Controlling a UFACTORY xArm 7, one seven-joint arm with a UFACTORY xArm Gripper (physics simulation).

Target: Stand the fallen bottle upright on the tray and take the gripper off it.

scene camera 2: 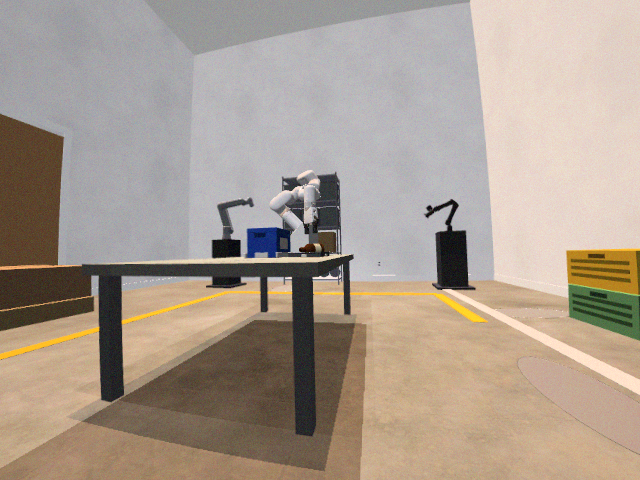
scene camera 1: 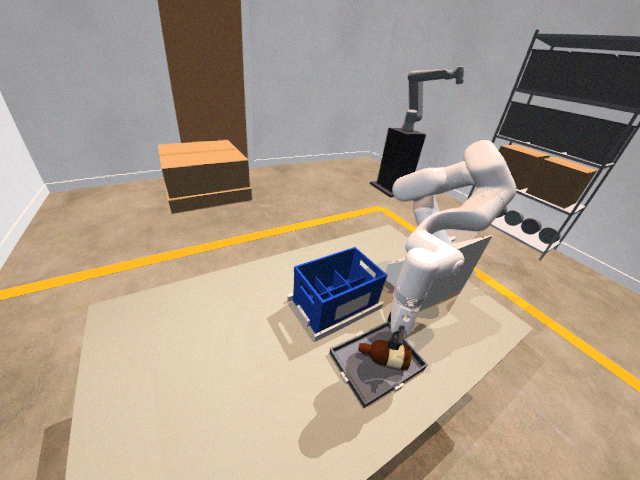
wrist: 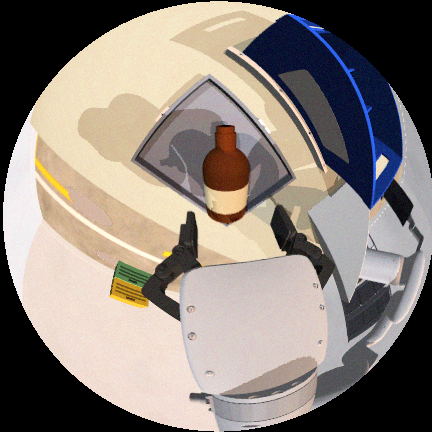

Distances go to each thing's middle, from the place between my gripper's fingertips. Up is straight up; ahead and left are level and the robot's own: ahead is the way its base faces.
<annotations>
My gripper is now 10 mm past the brown bottle (scene camera 1: 379, 353), 10 mm to the right of it and 100 mm above it. Round my hand: white rail (wrist: 246, 62) 20 mm ahead, 170 mm to the right, 130 mm below.
</annotations>
